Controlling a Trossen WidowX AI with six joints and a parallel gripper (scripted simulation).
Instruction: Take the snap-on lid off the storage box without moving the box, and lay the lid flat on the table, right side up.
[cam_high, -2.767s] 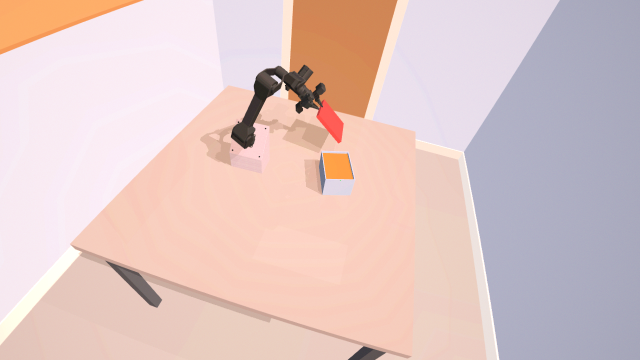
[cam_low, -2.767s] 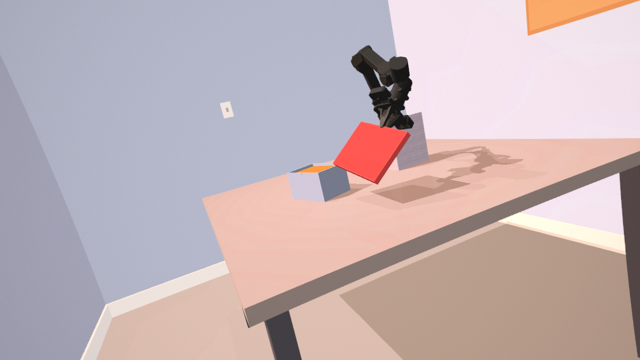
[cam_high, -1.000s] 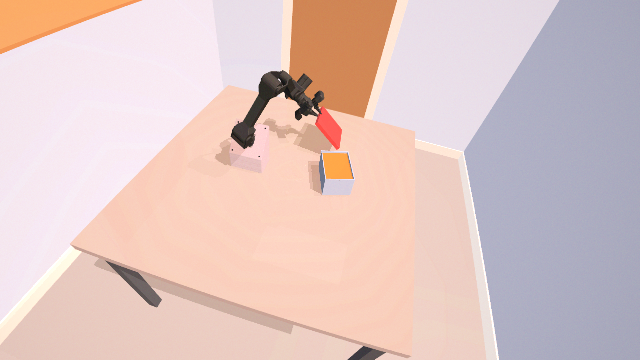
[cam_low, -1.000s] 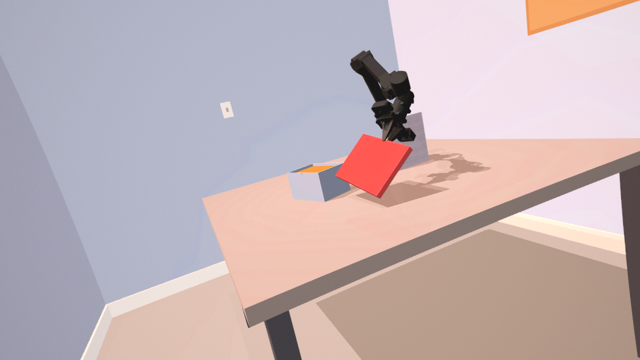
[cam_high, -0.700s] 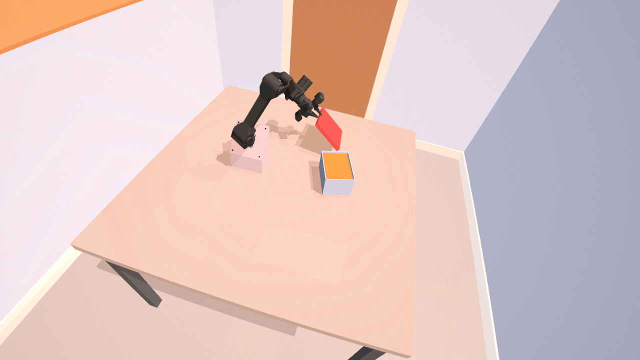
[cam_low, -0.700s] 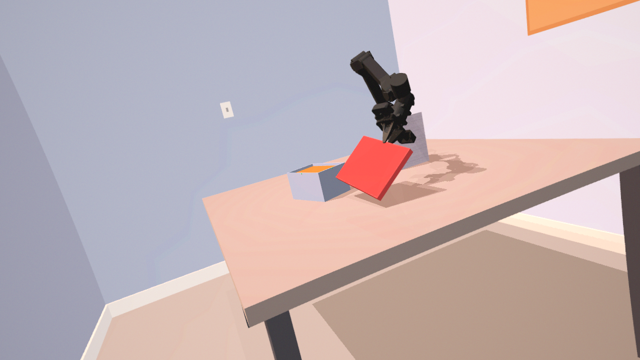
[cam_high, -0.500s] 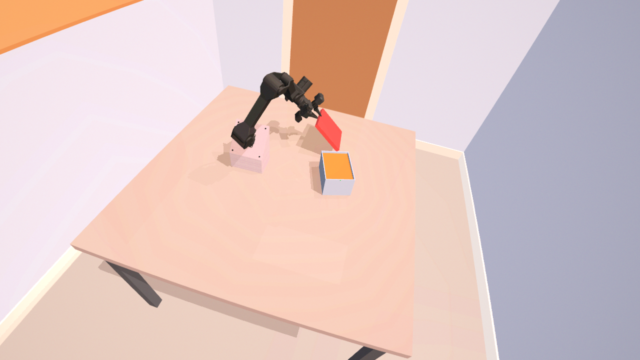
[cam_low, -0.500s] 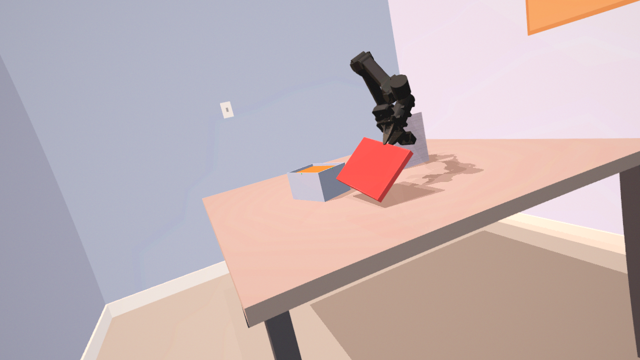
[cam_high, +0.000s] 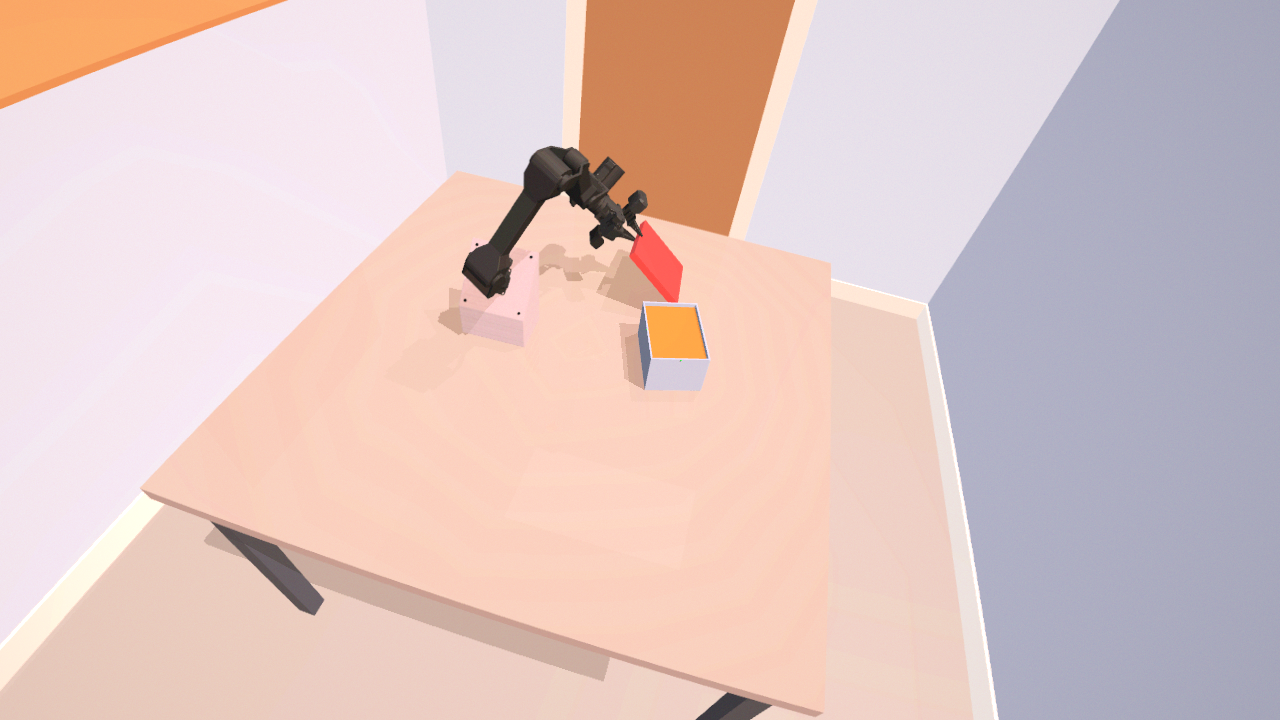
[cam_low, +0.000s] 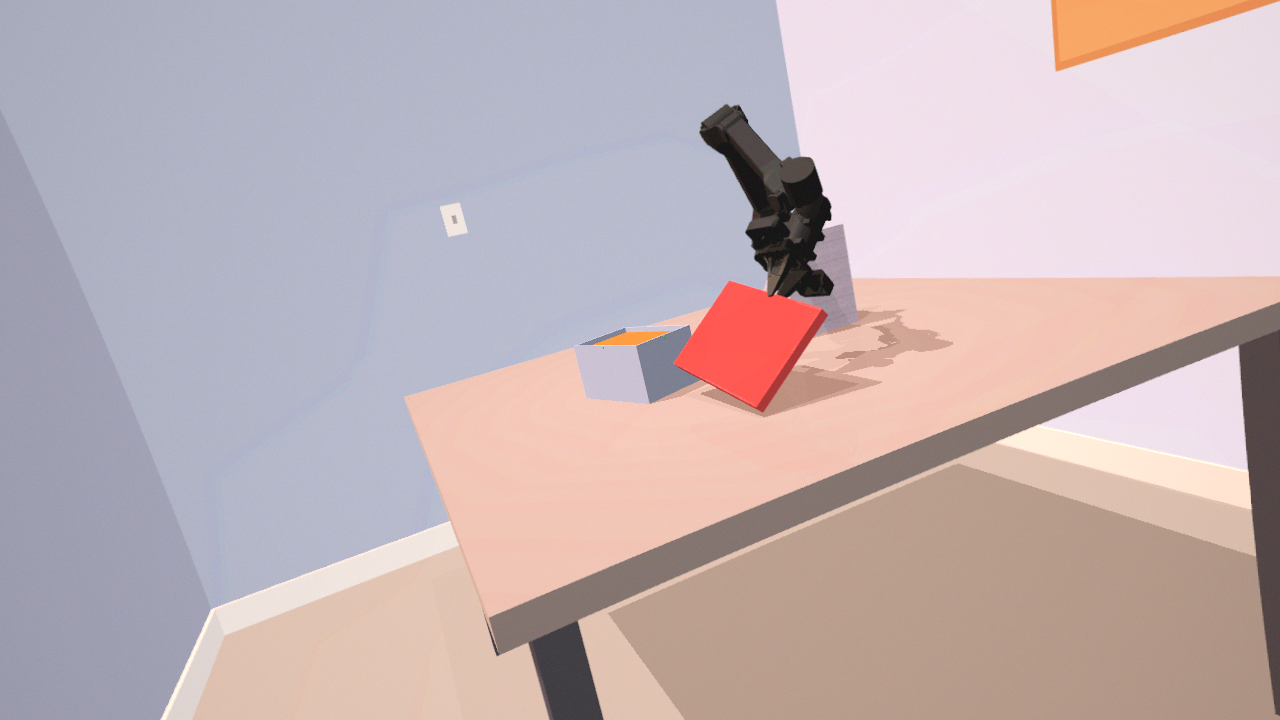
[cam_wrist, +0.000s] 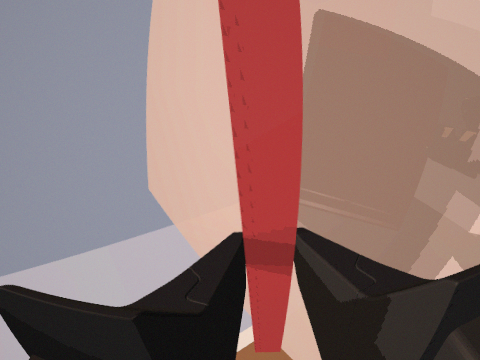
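Now: gripper tip 60 mm short of the red lid, 10 mm to the left of it and 50 mm above it. From my gripper tip the other things lie so: grey storage box: 160 mm ahead, 270 mm to the right, 90 mm below.
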